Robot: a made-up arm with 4 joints. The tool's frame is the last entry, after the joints.
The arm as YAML. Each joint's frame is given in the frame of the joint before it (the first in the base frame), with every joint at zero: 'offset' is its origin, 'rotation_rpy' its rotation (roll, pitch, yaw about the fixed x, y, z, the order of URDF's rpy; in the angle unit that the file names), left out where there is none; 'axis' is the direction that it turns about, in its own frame. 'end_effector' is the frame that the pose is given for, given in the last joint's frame.
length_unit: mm
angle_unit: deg
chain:
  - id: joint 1
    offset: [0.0, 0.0, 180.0]
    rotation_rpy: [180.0, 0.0, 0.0]
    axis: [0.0, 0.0, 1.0]
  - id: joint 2
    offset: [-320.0, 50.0, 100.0]
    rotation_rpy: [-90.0, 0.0, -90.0]
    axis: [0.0, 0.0, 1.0]
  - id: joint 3
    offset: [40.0, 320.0, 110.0]
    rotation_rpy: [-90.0, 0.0, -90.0]
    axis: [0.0, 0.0, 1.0]
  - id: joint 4
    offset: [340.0, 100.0, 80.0]
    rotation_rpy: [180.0, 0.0, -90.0]
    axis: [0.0, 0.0, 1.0]
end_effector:
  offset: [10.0, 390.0, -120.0]
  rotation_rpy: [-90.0, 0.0, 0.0]
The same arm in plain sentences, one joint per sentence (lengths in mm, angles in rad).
The arm has four revolute joints in a row. What follows holds with every joint at zero, and every direction is one of the base frame's. Joint 1 is mounted 180.0 mm along +z from the base frame's origin and turns about -z. Joint 2 is mounted 320.0 mm along -x and 50.0 mm along -y and 100.0 mm along -z from joint 1 and turns about +x. Joint 3 is mounted 110.0 mm along +x and 40.0 mm along +y and 320.0 mm along +z from joint 2 and turns about +y. Joint 4 is mounted 100.0 mm along -x and 80.0 mm along +y and 340.0 mm along -z from joint 3 and turns about -y. The tool frame, which is the frame that the pose is given for, is mounted 10.0 mm along +x and 120.0 mm along +y and 390.0 mm along +z from joint 4; its axes are parallel to the base frame's.
